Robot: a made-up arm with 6 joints. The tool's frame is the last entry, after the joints. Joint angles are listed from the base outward. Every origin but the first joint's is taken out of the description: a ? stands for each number. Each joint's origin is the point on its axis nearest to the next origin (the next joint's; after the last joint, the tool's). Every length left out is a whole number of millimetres.
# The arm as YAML. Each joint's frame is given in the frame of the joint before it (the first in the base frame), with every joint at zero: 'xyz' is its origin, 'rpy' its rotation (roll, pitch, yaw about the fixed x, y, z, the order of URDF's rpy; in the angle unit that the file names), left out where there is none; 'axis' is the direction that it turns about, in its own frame. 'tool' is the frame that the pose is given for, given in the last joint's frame.
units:
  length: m
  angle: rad
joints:
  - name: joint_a
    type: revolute
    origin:
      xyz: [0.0, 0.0, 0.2]
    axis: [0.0, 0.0, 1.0]
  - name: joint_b
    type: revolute
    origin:
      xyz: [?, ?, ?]
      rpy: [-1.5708, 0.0, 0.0]
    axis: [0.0, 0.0, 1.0]
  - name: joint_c
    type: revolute
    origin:
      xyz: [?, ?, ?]
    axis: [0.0, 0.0, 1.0]
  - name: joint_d
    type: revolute
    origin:
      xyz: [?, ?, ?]
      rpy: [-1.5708, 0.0, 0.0]
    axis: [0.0, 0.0, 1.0]
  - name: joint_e
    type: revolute
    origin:
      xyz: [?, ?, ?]
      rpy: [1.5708, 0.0, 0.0]
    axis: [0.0, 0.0, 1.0]
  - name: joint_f
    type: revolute
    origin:
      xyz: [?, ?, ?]
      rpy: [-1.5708, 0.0, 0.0]
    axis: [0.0, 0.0, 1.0]
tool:
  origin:
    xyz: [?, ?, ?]
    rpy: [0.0, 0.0, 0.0]
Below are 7 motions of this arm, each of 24 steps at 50 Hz.
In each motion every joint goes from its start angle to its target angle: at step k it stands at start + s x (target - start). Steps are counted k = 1, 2, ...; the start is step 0. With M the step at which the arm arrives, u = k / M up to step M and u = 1 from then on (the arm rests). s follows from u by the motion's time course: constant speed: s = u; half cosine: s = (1 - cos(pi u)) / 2; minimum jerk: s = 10 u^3 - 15 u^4 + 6 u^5.
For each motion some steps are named. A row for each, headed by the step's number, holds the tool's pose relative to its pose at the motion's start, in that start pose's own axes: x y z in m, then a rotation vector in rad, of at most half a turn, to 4 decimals.
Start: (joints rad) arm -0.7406 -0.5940 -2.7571 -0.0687 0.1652 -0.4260
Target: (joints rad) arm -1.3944 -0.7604 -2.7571 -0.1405 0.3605 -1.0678
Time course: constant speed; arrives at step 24
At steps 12, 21, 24:
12: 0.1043 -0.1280 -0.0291 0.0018 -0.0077 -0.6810
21: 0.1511 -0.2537 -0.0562 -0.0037 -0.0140 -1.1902
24: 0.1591 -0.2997 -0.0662 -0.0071 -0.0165 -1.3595

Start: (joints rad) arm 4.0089 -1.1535 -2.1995 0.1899 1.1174 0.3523
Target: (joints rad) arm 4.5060 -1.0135 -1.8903 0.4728 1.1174 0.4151
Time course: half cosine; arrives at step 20
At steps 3, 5, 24:
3: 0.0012 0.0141 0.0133 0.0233 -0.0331 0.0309
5: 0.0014 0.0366 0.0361 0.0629 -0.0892 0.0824
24: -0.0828 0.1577 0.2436 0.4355 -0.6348 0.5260

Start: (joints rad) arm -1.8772 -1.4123 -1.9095 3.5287 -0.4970 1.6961
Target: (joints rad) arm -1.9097 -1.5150 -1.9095 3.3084 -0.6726 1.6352
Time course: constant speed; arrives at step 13
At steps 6, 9, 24:
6: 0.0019 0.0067 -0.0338 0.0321 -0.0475 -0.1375
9: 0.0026 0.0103 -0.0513 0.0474 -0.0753 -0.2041
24: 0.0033 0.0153 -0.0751 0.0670 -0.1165 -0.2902

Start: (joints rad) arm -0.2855 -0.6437 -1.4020 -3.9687 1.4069 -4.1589
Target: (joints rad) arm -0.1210 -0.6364 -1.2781 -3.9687 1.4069 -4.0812
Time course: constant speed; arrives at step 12
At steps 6, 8, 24:
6: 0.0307 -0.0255 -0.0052 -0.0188 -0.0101 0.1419
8: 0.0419 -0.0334 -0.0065 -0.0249 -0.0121 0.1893
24: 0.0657 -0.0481 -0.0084 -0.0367 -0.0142 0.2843

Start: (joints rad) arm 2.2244 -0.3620 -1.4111 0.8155 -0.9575 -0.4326
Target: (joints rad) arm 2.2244 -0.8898 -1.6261 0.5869 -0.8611 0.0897
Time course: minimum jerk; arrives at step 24
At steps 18, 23, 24:
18: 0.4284 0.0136 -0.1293 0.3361 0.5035 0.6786
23: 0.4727 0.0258 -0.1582 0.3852 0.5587 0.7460
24: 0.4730 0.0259 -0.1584 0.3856 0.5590 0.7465

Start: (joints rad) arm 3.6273 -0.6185 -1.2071 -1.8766 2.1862 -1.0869
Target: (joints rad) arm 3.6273 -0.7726 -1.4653 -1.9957 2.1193 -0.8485
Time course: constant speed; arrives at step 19
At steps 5, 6, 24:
5: -0.0501 0.0061 0.0286 0.0308 0.0205 0.1652
6: -0.0602 0.0066 0.0346 0.0373 0.0239 0.1981
24: -0.1908 -0.0090 0.1217 0.1328 0.0479 0.6242

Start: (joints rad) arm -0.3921 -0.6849 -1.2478 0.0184 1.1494 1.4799
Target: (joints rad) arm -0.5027 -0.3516 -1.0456 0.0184 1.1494 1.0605
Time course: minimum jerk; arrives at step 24
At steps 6, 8, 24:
6: 0.0048 0.0011 0.0332 -0.0558 0.0020 -0.0341
8: 0.0101 0.0041 0.0669 -0.1132 0.0011 -0.0687
24: 0.0549 0.0827 0.2945 -0.5283 -0.1016 -0.3029

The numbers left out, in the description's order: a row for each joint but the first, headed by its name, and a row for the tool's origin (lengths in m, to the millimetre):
joint_b: 0.0 0.0 0.0
joint_c: 0.07 -0.37 0.0
joint_d: 0.097 0.43 0.0
joint_e: 0.0 0.0 0.0
joint_f: 0.105 0.134 0.0
tool: 0.0 0.0 0.0

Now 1 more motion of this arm.
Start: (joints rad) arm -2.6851 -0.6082 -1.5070 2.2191 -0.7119 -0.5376
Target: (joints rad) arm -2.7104 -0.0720 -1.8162 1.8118 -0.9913 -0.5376
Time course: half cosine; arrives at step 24
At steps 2, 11, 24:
2: -0.0007 0.0002 0.0030 -0.0016 0.0076 -0.0073
11: -0.0180 0.0110 0.0747 -0.0321 0.1925 -0.1855
24: -0.0428 0.0455 0.1673 -0.0429 0.4328 -0.4244

